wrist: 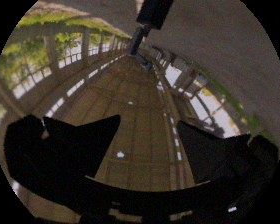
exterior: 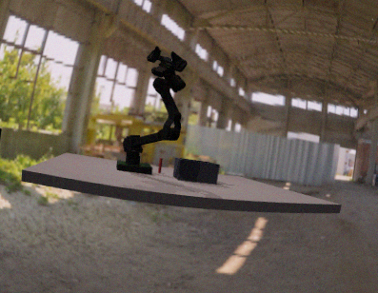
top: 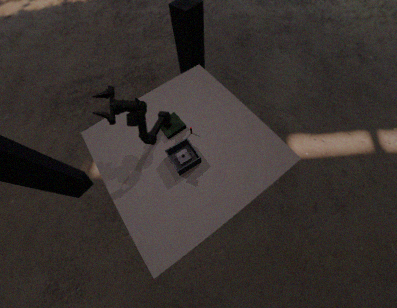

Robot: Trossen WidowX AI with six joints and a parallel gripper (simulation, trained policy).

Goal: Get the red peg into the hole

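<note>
My gripper tip is now 22 cm short of the red peg, 40 cm to the right of it and 53 cm above it. The rest, counted from my gripper tip: plate: 33 cm ahead, 20 cm to the left, 52 cm below; dark box: 33 cm ahead, 20 cm to the left, 54 cm below.
</note>
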